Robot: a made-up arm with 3 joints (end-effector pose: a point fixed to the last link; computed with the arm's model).
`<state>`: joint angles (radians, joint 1 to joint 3).
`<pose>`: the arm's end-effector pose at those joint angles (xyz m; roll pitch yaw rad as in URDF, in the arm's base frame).
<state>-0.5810 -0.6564 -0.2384</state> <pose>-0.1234 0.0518 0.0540 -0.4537 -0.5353 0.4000</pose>
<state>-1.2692 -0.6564 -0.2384</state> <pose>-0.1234 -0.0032 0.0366 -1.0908 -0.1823 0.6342</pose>
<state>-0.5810 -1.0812 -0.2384</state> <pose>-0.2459 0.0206 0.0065 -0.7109 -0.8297 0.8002</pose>
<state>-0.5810 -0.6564 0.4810</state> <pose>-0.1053 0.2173 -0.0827 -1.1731 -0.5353 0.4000</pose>
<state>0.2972 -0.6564 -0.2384</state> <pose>-0.1234 0.0854 0.1184 0.6073 -0.6230 -0.2219</pose>
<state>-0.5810 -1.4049 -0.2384</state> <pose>-0.3172 -0.0204 -0.0559 -1.0860 -0.9692 1.2747</pose>
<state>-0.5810 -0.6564 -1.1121</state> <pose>-0.0266 -0.1883 0.0614 0.4200 -0.5353 0.4000</pose>
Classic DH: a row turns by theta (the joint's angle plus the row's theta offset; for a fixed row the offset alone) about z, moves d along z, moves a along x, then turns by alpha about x. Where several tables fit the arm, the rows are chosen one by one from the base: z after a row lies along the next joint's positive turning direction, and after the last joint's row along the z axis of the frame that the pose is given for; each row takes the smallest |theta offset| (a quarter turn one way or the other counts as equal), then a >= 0, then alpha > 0; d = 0 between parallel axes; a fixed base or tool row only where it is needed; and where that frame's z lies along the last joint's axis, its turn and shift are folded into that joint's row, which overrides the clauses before.
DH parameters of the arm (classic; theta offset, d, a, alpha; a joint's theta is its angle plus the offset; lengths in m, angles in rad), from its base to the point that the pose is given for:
base (fixed): 1.5708 0.122 0 1.5708
joint 1: -1.5708 -0.053 0.341 -1.5708
joint 2: 0 0.148 0.008 -1.5708
joint 3: -1.5708 -0.135 0.005 1.5708
tool (fixed): -1.5708 0.306 0 0

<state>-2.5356 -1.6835 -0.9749</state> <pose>-0.2350 -0.0444 0.3659 -0.4350 0.9557 1.7670</pose>
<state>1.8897 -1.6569 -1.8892</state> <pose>0.0341 0.2332 0.0472 -2.8516 0.3177 -1.6614</pose>
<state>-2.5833 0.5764 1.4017</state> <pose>0.0812 -0.5846 0.2076 2.3801 -0.4805 -0.3316</pose>
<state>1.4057 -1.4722 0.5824</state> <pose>-0.2833 0.2327 0.4081 0.9720 -0.1643 -1.4708</pose>
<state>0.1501 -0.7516 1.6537</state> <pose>0.0718 0.4888 -0.0840 -1.4496 -0.7411 -0.1388</pose>
